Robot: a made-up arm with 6 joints. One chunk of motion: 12 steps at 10 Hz.
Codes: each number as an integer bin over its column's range. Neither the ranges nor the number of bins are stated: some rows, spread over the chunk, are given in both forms.
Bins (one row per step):
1: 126 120 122 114 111 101
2: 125 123 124 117 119 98
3: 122 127 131 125 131 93
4: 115 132 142 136 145 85
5: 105 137 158 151 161 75
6: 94 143 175 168 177 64
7: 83 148 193 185 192 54
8: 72 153 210 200 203 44
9: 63 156 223 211 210 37
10: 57 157 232 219 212 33
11: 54 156 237 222 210 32
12: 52 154 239 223 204 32
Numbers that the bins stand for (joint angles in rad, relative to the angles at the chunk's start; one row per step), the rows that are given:
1: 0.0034 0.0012 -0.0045 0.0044 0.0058 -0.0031
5: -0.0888 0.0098 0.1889 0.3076 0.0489 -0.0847
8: -0.2338 0.0180 0.4682 0.7092 0.0851 -0.1820
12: -0.3216 0.0185 0.6240 0.8977 0.0860 -0.2196
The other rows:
2: -0.0010 0.0027 0.0062 0.0289 0.0127 -0.0125
3: -0.0142 0.0047 0.0438 0.0945 0.0230 -0.0282
4: -0.0449 0.0073 0.1029 0.1847 0.0351 -0.0533
6: -0.1371 0.0129 0.2802 0.4469 0.0627 -0.1192
7: -0.1855 0.0155 0.3769 0.5863 0.0756 -0.1506
9: -0.2733 0.0195 0.5381 0.7994 0.0912 -0.2039
10: -0.2996 0.0200 0.5864 0.8649 0.0929 -0.2165
11: -0.3128 0.0195 0.6133 0.8895 0.0912 -0.2196

